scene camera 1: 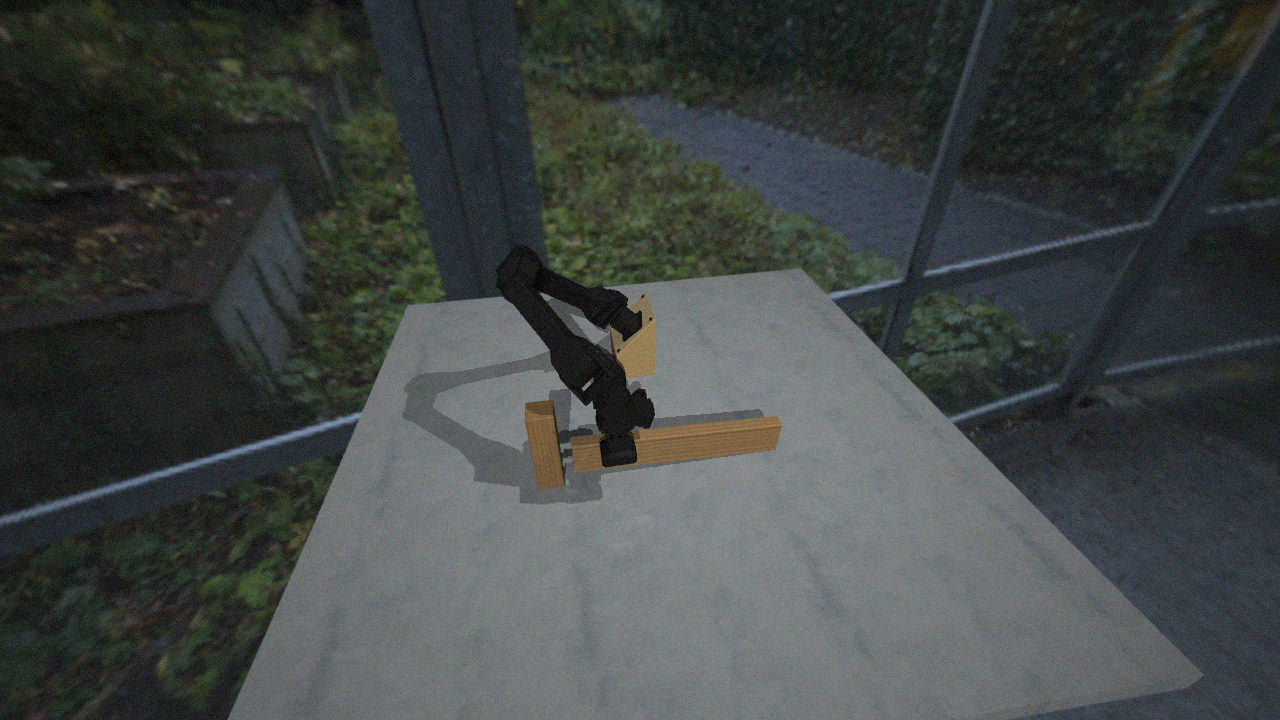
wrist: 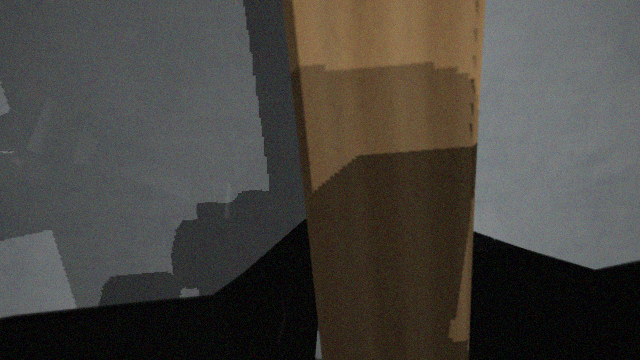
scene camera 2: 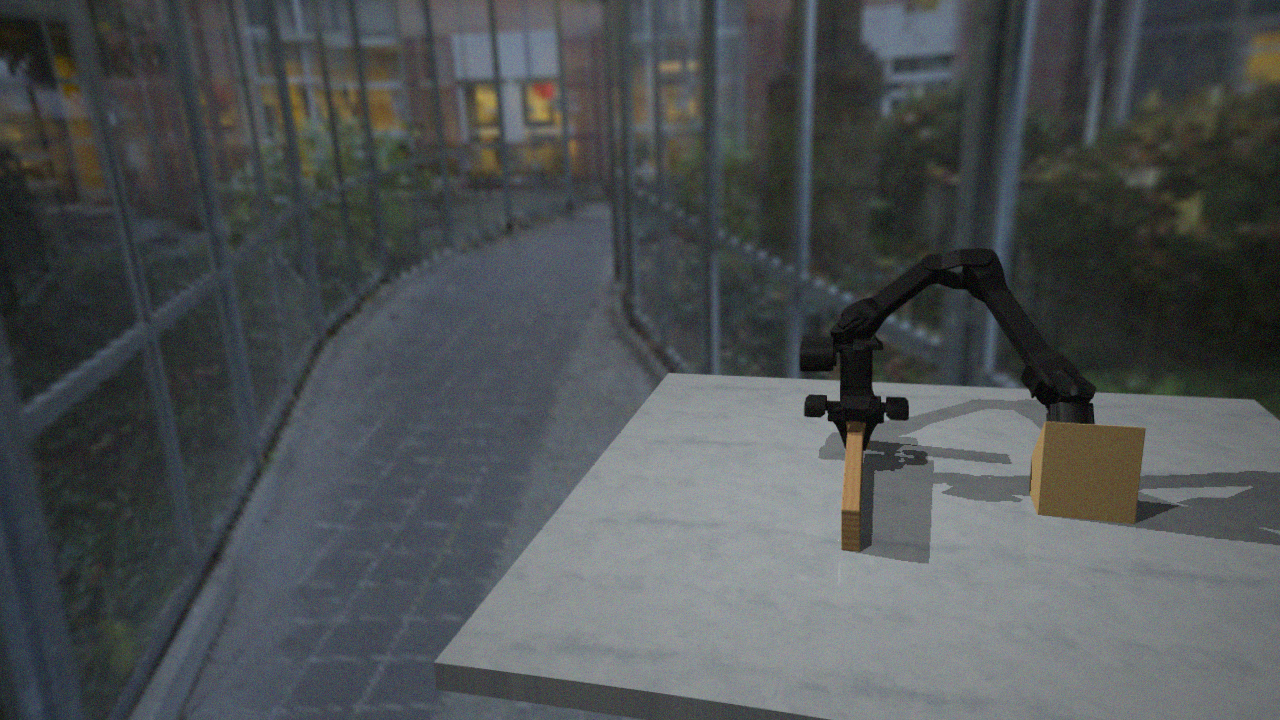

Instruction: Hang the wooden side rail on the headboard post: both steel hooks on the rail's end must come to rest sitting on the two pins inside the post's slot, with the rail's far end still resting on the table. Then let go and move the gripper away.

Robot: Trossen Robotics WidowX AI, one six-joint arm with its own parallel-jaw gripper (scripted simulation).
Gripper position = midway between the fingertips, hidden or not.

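Observation:
There's a wooden side rail (scene camera 1: 656, 445), and you'd also find the wooden side rail (wrist: 386, 106) and again the wooden side rail (scene camera 2: 852, 490). A headboard post (scene camera 1: 540, 418) is visible too. As for the gripper (scene camera 2: 855, 449), there's also a view of the gripper (scene camera 1: 615, 455) and one of the gripper (wrist: 358, 227).

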